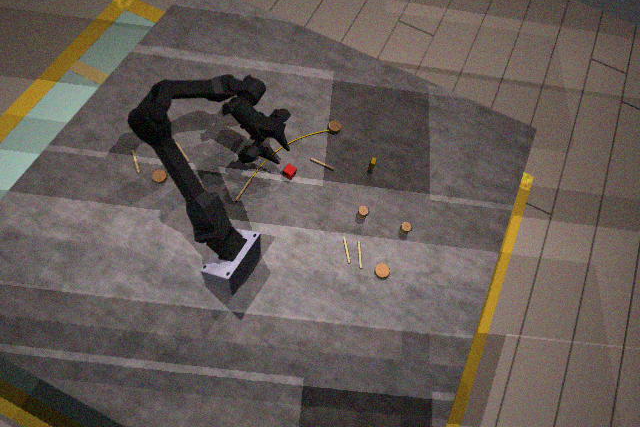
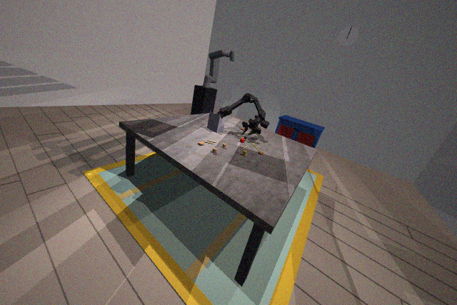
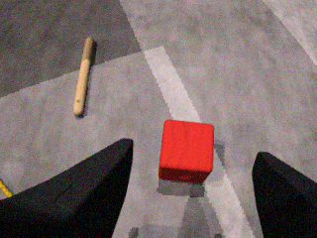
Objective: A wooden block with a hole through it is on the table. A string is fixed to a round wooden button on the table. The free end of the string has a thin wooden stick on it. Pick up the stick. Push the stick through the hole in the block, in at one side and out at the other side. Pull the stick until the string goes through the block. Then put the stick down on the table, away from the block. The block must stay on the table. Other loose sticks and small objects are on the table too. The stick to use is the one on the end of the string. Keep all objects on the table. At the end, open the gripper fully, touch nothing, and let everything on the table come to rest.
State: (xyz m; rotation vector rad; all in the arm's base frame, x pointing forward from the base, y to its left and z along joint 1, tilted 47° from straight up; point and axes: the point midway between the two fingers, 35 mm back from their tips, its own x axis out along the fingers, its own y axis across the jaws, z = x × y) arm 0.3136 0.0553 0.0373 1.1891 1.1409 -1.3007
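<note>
My gripper tip is 6 cm above the red block and 2 cm to the left of it. From my gripper tip the other things lie so: round wooden block (27 cm to the right, 6 cm below, 1 cm behind); yellow block (22 cm to the right, 15 cm ahead, 6 cm below); round wooden button (21 cm ahead, 7 cm below, 6 cm to the right).
</note>
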